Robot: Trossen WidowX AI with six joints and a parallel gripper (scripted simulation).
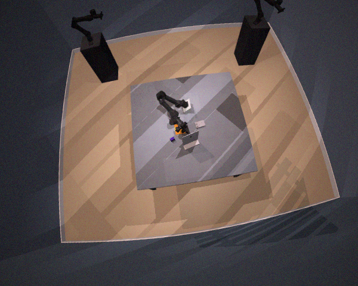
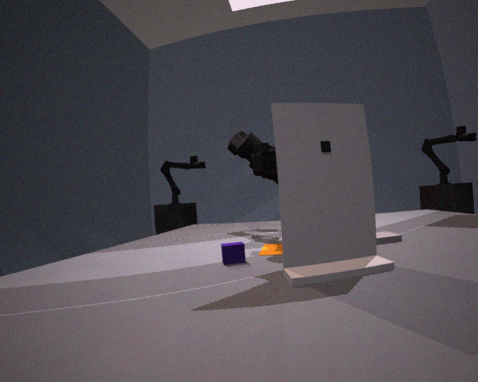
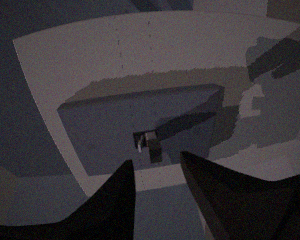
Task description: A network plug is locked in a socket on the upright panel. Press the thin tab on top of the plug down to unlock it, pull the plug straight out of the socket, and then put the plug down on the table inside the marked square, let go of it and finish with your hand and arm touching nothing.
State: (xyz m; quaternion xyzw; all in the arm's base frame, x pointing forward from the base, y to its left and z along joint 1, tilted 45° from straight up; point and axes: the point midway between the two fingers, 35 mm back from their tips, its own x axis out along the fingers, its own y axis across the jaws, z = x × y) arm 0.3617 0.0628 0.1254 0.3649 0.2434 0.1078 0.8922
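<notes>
The upright panel is 40 mm ahead of my gripper tip, 10 mm to the left of it and 70 mm below it. Round my gripper tip: flat pale tile (160 mm behind, 150 mm to the left, 190 mm below); then purple cube (30 mm behind, 180 mm to the right, 180 mm below).
</notes>
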